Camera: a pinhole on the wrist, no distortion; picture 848 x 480 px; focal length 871.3 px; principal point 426.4 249.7 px. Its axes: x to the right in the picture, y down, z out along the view. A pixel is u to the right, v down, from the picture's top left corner.
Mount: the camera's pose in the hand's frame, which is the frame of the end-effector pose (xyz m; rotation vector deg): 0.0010 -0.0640 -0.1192 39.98 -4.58 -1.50
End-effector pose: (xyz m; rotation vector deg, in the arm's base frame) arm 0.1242 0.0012 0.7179 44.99 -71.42 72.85
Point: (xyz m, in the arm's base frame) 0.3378 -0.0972 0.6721
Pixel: 101 179
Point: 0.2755 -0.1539 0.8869
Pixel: 800 433
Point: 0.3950 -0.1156 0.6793
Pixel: 145 51
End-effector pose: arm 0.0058 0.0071 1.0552 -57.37 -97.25 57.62
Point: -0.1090 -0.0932 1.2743
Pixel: 500 160
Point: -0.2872 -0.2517 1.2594
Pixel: 314 334
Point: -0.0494 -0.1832 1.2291
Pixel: 97 152
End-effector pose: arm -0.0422 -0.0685 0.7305 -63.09 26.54 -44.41
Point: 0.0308 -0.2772 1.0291
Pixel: outside the picture
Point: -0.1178 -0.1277 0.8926
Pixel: 498 64
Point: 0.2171 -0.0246 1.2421
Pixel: 730 399
